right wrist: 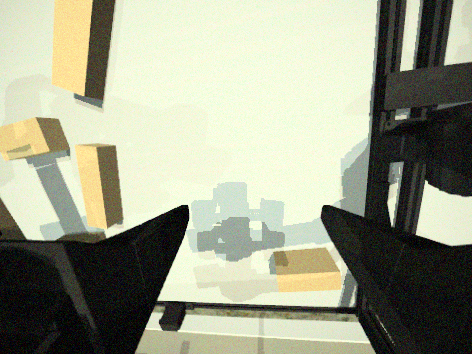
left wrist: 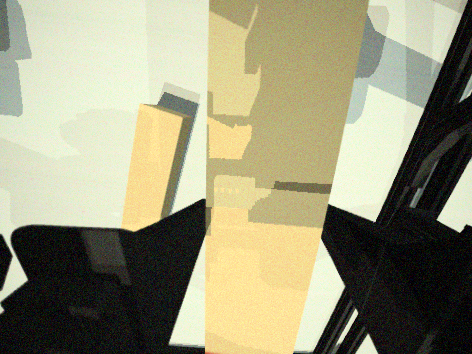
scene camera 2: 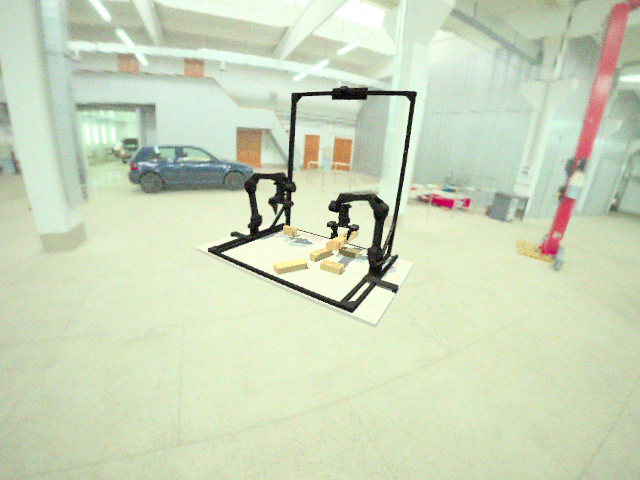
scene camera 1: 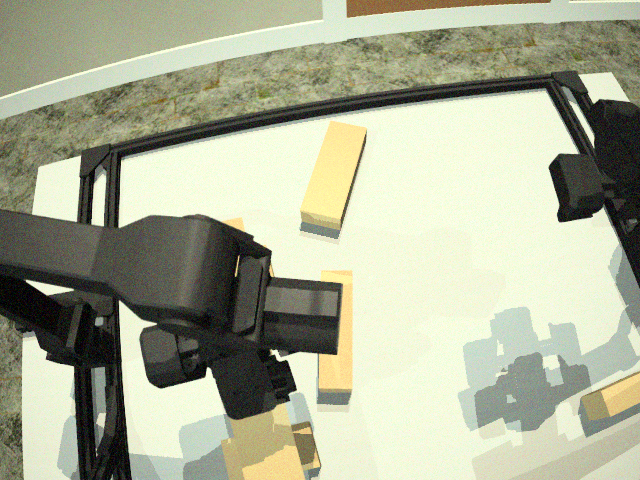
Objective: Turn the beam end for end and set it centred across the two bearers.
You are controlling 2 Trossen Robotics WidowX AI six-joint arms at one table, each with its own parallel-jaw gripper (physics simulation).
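Places are measured from the left arm's base along level axes (x ahead, y right, z down), in centimetres.
Where they show: left gripper, between the fingertips: [left wrist: 261, 206]; right gripper, between the fingertips: [right wrist: 254, 211] [scene camera 2: 280, 215] [scene camera 1: 589, 217]; left arm's base, origin of its link: [left wrist: 408, 227] [scene camera 2: 374, 274] [scene camera 1: 94, 347]; right arm's base, origin of its link: [right wrist: 404, 140] [scene camera 2: 254, 235].
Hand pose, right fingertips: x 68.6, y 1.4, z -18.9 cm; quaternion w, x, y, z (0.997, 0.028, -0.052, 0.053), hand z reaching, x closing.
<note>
Each offset is from my right fingertips to the top centre of the thing.
The wooden beam @(dx -42.9, dy +8.5, dz +4.1 cm) [scene camera 1: 268, 439] [scene camera 2: 336, 243] [left wrist: 270, 150] is held above the table, lengthwise down the left wrist view, with a red sliver at that view's bottom edge. My left gripper [scene camera 1: 253, 384] [scene camera 2: 342, 229] [left wrist: 261, 206] is shut on it. One bearer @(dx -45.3, dy -8.8, dz +17.0 cm) [scene camera 2: 331, 266] [right wrist: 30, 140] is mostly hidden behind the left arm in scene camera 1. The other bearer @(dx -43.5, dy +17.4, dz +17.0 cm) [scene camera 1: 307, 445] [scene camera 2: 349, 252] [right wrist: 82, 236] shows partly beneath the beam in scene camera 1. My right gripper [scene camera 1: 576, 188] [scene camera 2: 280, 202] [right wrist: 254, 211] is open and empty, high above the table's right side in scene camera 1.
A loose block @(dx -27.0, dy -23.6, dz +17.0 cm) [scene camera 1: 336, 175] [scene camera 2: 290, 266] [right wrist: 72, 45] lies near the table's far edge in scene camera 1. Another block @(dx -31.8, dy +2.0, dz +16.4 cm) [scene camera 1: 336, 374] [scene camera 2: 321, 254] [left wrist: 152, 165] [right wrist: 97, 185] lies beside the beam. A third block @(dx +7.4, dy +21.2, dz +14.5 cm) [scene camera 1: 615, 397] [scene camera 2: 290, 230] [right wrist: 307, 270] lies at the right. Black rails [scene camera 1: 330, 106] border the table.
</note>
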